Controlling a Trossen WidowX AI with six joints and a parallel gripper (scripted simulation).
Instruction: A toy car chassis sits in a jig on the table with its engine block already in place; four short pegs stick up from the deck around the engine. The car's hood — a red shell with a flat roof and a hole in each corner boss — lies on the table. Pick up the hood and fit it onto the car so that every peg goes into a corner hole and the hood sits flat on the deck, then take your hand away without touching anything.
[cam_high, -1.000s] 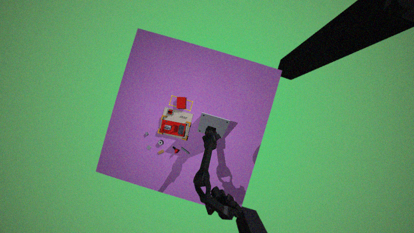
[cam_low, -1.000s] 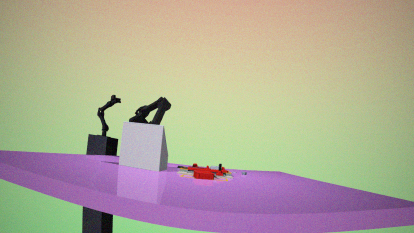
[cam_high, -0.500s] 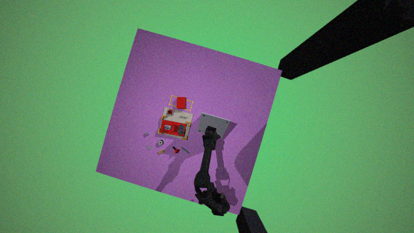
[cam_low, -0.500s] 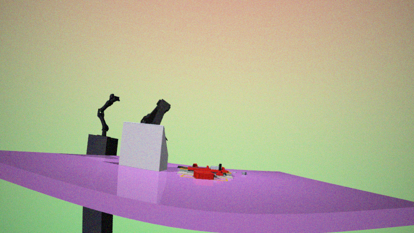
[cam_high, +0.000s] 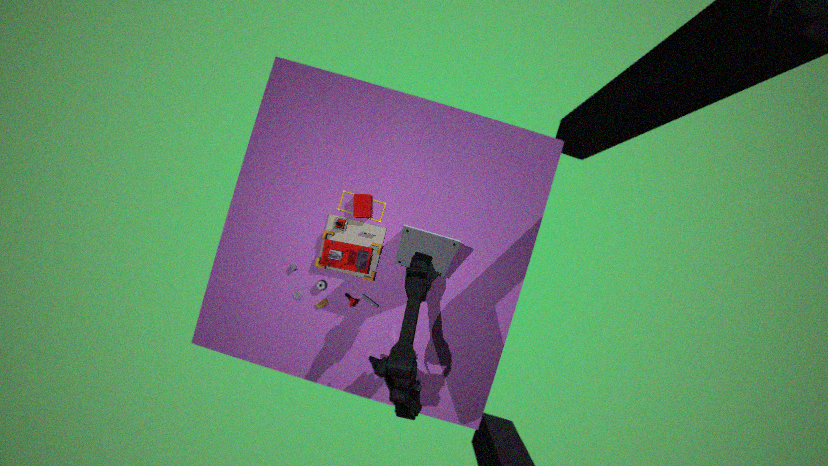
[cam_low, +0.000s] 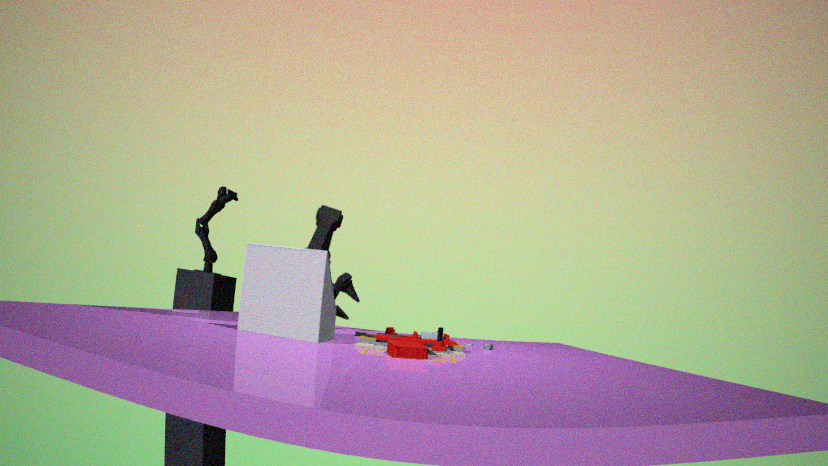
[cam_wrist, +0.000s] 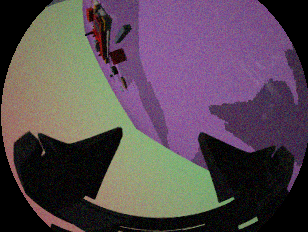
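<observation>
My gripper tip is 24 cm short of the red hood, 57 cm to the left of it and 6 cm above it.
</observation>
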